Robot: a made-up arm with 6 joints.
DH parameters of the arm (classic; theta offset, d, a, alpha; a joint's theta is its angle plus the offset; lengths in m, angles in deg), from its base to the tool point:
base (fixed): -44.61 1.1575 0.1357 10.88
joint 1: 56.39 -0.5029 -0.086 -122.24
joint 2: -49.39 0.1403 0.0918 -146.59
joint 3: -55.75 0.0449 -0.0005 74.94
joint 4: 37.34 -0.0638 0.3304 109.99
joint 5: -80.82 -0.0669 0.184 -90
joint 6: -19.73 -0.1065 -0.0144 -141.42
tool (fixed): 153.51 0.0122 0 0
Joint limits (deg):
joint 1: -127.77..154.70
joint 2: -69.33..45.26
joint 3: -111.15..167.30
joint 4: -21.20..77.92
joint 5: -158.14..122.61
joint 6: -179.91..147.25
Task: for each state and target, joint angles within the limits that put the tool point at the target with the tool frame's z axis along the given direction. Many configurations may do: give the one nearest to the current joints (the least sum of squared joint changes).
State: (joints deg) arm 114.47 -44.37 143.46 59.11 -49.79 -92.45
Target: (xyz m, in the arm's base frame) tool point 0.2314 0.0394 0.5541 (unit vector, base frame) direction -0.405 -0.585 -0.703
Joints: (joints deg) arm 101.93 -36.01 134.66 35.78 -29.03 -89.85
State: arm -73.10 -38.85 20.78 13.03 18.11 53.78
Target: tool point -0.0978 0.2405 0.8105 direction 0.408 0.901 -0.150
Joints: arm -106.76 -17.17 36.25 77.92 45.33 11.82
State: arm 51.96 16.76 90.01 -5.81 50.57 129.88
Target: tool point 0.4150 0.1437 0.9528 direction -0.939 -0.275 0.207
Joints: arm 66.41 45.26 47.23 9.27 50.19 147.25
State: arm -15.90 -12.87 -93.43 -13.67 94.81 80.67
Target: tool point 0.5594 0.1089 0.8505 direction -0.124 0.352 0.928
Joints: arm -2.32 -58.84 -68.74 2.46 122.53 85.26
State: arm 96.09 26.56 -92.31 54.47 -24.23 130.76
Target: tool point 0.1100 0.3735 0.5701 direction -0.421 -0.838 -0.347
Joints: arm 92.71 30.17 -97.24 67.64 15.69 135.82
